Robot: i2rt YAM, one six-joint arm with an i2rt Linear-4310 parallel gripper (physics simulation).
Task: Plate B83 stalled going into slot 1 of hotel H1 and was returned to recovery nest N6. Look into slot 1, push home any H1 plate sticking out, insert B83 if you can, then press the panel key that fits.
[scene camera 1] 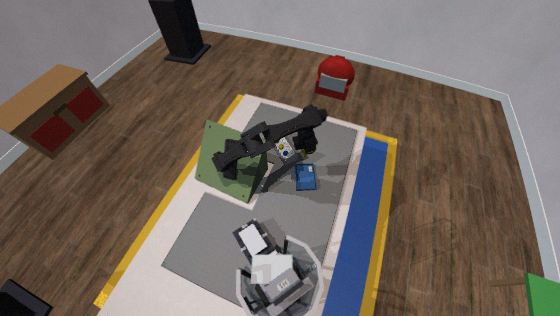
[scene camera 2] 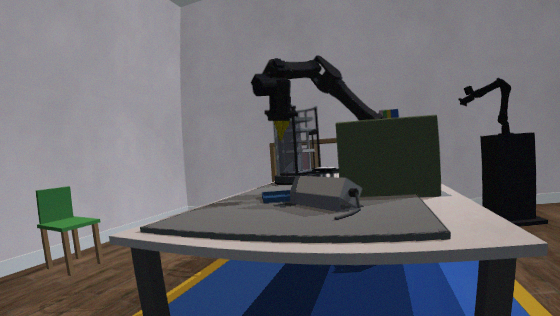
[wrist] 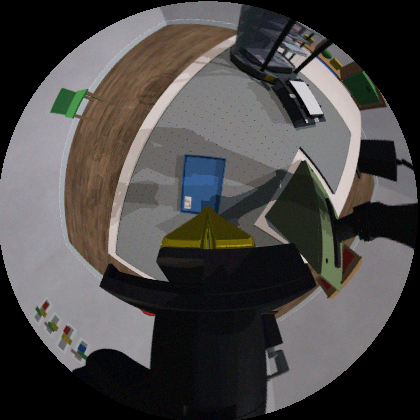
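Pixels of known places: gripper, between the fingertips: (scene camera 1: 304,156) (scene camera 2: 280,140) (wrist: 207,210); arm's base, origin of its link: (scene camera 2: 382,151) (wrist: 333,231).
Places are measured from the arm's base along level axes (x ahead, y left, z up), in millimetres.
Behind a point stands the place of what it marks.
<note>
My gripper (scene camera 1: 304,153) @[x 352, y 84, z 61 mm] (scene camera 2: 281,138) @[x 352, y 84, z 61 mm] (wrist: 207,210) @[x 352, y 84, z 61 mm] is shut, its yellow fingertips together with nothing between them. It points down, high above the mat near the panel. The grey key panel (scene camera 1: 284,151) @[x 229, y 171, z -67 mm] (scene camera 2: 320,192) @[x 201, y 287, z -95 mm] shows a yellow and a blue key in scene camera 1; its other keys are covered by the arm there, and my gripper hides it in the wrist view. A white plate (scene camera 1: 253,238) @[x 233, y -314, z -65 mm] (wrist: 306,97) @[x 233, y -309, z -65 mm] lies on a dark nest (scene camera 1: 238,233) (wrist: 288,102) beside the hotel, marked H1 (scene camera 1: 283,285) @[x 411, y -461, z 231 mm] (scene camera 2: 285,179) @[x 440, y -332, z -113 mm] (wrist: 243,65) @[x 438, y -331, z -111 mm]. The inside of slot 1 cannot be made out.
A blue tray (scene camera 1: 306,179) @[x 383, y 77, z -137 mm] (scene camera 2: 276,196) @[x 390, y 42, z -139 mm] (wrist: 202,175) @[x 381, y 65, z -137 mm] lies on the grey mat by the panel. A large green block (scene camera 1: 207,150) @[x -143, y 15, z -4 mm] (scene camera 2: 390,155) @[x -14, y 110, z -14 mm] (wrist: 295,215) @[x 152, y 34, z -36 mm] stands under the arm's base side. The hotel's posts rise at the table's far end in scene camera 2.
</note>
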